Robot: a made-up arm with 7 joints.
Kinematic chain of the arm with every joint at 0, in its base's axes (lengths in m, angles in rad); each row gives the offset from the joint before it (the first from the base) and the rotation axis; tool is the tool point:
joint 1: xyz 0 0 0 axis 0 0.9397 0.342
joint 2: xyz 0 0 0 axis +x
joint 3: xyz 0 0 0 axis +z
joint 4: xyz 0.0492 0 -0.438 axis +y
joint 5: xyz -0.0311 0 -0.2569 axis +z
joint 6: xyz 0 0 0 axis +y
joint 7: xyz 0 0 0 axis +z
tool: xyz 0 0 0
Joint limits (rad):
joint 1: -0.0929..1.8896
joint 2: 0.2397..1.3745
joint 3: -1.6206..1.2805
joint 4: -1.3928..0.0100
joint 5: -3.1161..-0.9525
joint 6: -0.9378..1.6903
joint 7: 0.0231..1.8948
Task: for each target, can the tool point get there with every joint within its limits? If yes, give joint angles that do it. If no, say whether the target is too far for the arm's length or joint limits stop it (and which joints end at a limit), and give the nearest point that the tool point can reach.
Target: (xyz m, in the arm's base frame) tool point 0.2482 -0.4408 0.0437
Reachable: no: joint limits stop it (at a limit: joint 1, joint 2, joint 4) | nearest point 0.2037 -0.1266 -0.5429 | short by 0.667 m
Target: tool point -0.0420 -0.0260 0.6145
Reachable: no: joint limits stop it (at a limit: joint 1, joint 2, joint 3, joint 4) | nearest point -0.4891 0.2081 0.2641 | short by 0.614 m
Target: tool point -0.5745 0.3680 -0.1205
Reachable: yes | joints 1.3910 0.9160 -0.4837 -0.5191 -1.2347 -0.1235 0.4351
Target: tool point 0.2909 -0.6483 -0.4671
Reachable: no: too far | nearest point 0.1459 -0.1525 -0.5547 | short by 0.524 m
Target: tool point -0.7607 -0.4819 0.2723
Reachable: no: too far | nearest point -0.6129 -0.2938 0.1175 | short by 0.285 m
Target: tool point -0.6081 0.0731 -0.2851
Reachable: yes | joints 1.4205 0.3953 -0.2872 -0.7765 -2.3014 1.4800 0.4619
